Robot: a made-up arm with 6 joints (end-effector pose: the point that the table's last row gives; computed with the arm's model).
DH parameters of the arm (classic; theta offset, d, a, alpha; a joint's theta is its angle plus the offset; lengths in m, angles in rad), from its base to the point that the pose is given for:
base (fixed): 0 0.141 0 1.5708
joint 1: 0 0.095 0.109 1.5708
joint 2: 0 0.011 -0.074 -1.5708
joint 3: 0 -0.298 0.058 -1.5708
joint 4: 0 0.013 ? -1.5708
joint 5: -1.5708 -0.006 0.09 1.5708
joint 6: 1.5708 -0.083 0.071 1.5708
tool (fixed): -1.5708 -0.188 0 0
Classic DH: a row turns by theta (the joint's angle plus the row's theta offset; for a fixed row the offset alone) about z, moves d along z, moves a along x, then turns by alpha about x.
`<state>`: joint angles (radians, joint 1 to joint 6).
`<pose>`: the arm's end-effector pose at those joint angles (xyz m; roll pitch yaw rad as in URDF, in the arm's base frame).
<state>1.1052 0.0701 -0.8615 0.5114 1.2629 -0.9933</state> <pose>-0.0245 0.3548 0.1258 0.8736 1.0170 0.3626</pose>
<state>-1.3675 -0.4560 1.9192 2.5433 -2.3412 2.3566</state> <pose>0.3521 0.0852 0.3863 1.7790 -0.7161 -1.3479</pose>
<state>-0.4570 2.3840 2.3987 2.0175 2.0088 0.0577</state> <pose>0.2612 -0.0317 0.1034 -1.7287 -1.3648 -2.8930</pose>
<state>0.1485 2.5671 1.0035 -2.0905 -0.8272 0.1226</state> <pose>0.2655 -0.3019 0.2455 0.5649 -0.1638 1.2265</pose>
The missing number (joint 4, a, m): -0.12
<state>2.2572 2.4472 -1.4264 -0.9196 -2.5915 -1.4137</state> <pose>-0.3243 -0.4939 0.6490 2.2863 0.3041 -2.1384</pose>
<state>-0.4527 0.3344 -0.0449 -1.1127 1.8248 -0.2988</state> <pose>0.2239 0.4128 -0.0393 -1.8256 0.9856 2.6442</pose>
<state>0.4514 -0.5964 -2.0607 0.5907 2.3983 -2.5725</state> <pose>-0.3388 0.0014 0.0495 -1.1085 -0.8646 -2.2298</pose>
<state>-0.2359 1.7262 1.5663 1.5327 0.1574 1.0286</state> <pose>0.3826 -0.1267 0.2292 -2.6623 0.1874 -0.3186</pose>
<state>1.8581 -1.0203 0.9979 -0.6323 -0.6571 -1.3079</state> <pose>-0.0081 0.0439 -0.3026 -1.1389 -0.0527 -2.7434</pose>
